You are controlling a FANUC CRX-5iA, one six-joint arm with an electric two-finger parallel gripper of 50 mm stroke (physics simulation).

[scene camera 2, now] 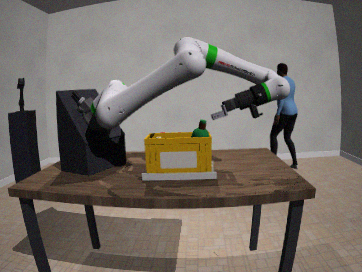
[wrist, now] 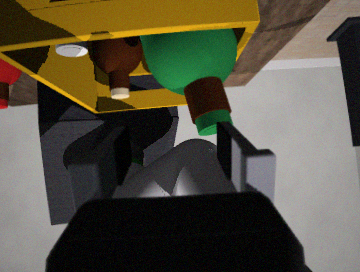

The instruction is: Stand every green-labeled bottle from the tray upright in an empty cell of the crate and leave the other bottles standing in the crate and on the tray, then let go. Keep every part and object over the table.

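Note:
The gripper (wrist: 173,142) can be seen here, and so can a green bottle (wrist: 195,64).

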